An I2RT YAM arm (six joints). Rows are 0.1 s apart.
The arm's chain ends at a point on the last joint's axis. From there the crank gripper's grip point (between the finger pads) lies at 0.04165 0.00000 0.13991 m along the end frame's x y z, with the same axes.
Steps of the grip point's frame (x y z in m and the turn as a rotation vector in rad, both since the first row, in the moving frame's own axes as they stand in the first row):
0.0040, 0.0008, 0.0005, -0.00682, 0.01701, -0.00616
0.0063, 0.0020, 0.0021, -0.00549, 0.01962, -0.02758
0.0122, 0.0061, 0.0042, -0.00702, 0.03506, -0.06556
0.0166, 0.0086, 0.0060, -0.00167, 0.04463, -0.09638
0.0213, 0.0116, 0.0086, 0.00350, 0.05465, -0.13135
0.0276, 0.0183, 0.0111, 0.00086, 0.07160, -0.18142
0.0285, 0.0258, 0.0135, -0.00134, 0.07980, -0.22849
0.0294, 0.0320, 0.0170, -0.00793, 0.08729, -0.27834
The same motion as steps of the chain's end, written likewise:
0.0016, 0.0001, 0.0012, -0.00682, 0.01701, -0.00616
0.0036, 0.0024, 0.0029, -0.00549, 0.01962, -0.02758
0.0074, 0.0080, 0.0057, -0.00702, 0.03506, -0.06556
0.0106, 0.0127, 0.0080, -0.00167, 0.04463, -0.09638
0.0141, 0.0180, 0.0111, 0.00350, 0.05465, -0.13135
0.0184, 0.0268, 0.0144, 0.00086, 0.07160, -0.18142
0.0186, 0.0363, 0.0172, -0.00134, 0.07980, -0.22849
0.0190, 0.0440, 0.0211, -0.00793, 0.08729, -0.27834

